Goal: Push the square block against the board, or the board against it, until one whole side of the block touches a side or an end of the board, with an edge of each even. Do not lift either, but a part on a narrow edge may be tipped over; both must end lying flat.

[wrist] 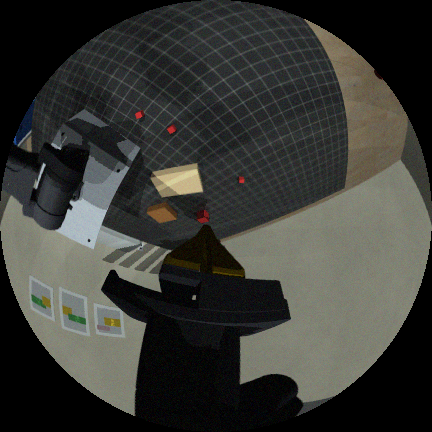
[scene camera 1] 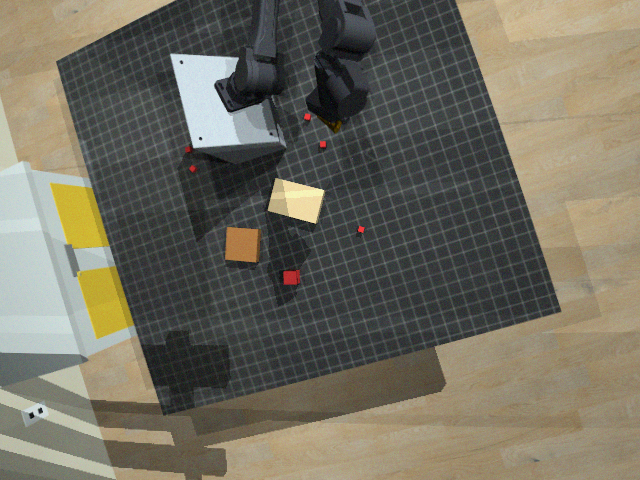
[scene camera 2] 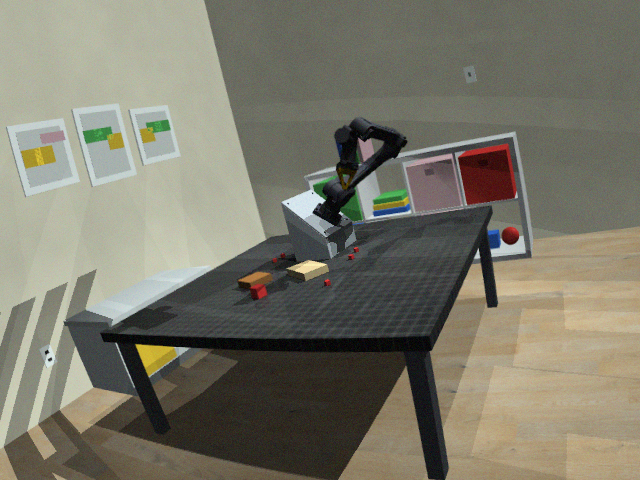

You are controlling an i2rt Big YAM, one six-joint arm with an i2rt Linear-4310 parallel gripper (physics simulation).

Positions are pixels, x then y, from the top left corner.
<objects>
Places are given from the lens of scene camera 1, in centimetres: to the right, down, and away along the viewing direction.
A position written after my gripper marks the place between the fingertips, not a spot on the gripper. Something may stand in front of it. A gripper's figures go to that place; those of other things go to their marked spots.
my gripper (scene camera 1: 336, 131): 4, -25, 87
square block (scene camera 1: 242, 244): -24, 1, 119
</objects>
